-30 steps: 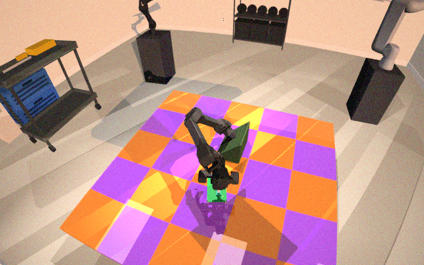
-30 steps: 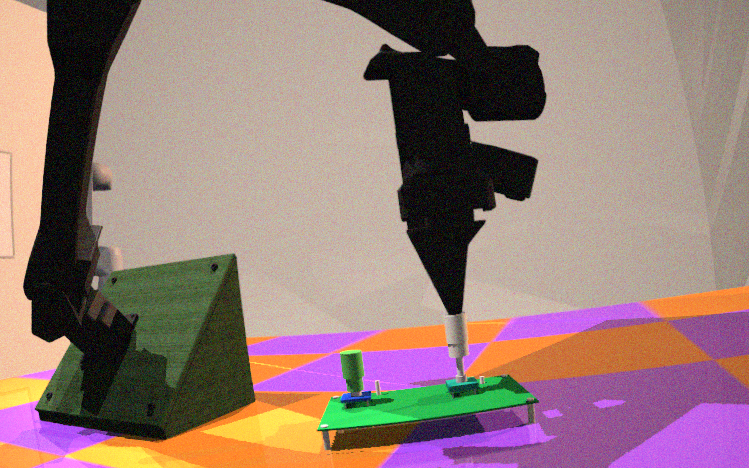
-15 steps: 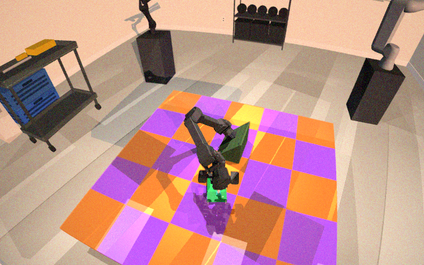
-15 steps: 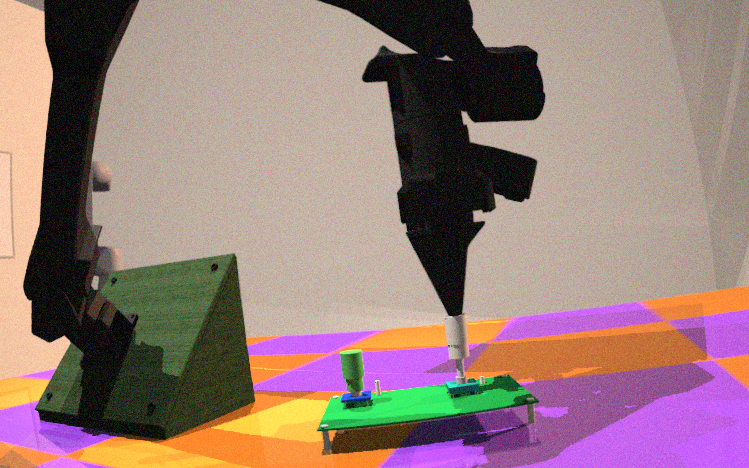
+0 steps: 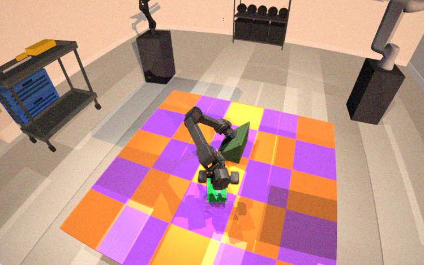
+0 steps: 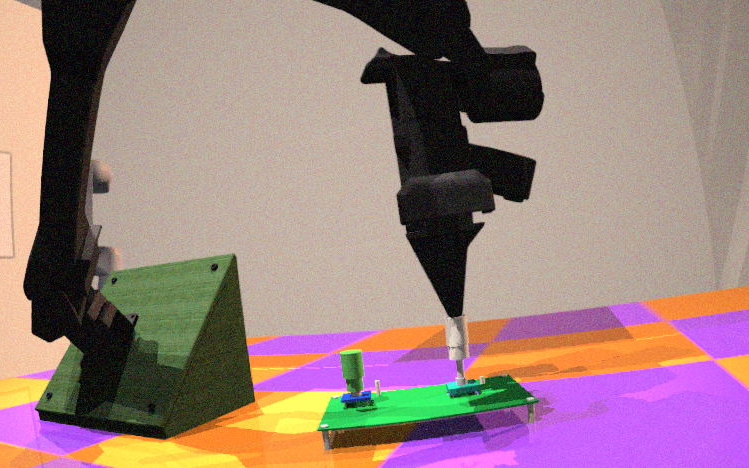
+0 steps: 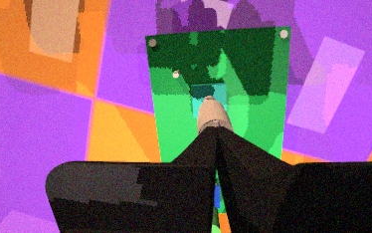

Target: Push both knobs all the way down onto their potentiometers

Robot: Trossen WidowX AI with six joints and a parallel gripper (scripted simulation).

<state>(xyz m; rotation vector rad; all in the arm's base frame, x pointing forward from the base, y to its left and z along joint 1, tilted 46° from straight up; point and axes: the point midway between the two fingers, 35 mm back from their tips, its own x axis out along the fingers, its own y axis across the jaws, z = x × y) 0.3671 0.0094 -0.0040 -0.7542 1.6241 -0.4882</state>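
My gripper tip is 10 mm above the white knob.
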